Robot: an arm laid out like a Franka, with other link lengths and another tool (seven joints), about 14 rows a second.
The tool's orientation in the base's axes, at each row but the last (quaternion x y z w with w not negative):
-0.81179, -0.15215, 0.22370, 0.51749
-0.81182, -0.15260, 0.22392, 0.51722
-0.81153, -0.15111, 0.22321, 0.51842
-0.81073, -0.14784, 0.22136, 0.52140
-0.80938, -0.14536, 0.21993, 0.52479
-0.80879, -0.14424, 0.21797, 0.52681
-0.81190, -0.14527, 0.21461, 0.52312
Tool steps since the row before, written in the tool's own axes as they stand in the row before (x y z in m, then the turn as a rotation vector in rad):
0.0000, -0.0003, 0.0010, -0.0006, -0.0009, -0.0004
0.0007, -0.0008, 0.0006, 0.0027, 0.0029, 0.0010
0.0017, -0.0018, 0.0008, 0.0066, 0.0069, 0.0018
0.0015, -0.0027, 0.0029, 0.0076, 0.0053, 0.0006
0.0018, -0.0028, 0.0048, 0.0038, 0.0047, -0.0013
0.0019, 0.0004, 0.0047, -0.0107, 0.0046, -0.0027
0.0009, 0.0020, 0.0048, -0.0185, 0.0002, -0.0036
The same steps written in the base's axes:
-0.0005, 0.0009, -0.0001, -0.0003, -0.0002, 0.0011
0.0003, 0.0011, 0.0004, 0.0018, 0.0009, -0.0036
0.0010, 0.0022, 0.0010, 0.0048, 0.0017, -0.0083
-0.0002, 0.0041, 0.0011, 0.0063, 0.0019, -0.0066
-0.0009, 0.0057, 0.0005, 0.0040, -0.0012, -0.0046
-0.0007, 0.0044, -0.0024, -0.0079, -0.0089, -0.0011
-0.0016, 0.0034, -0.0037, -0.0142, -0.0114, 0.0048

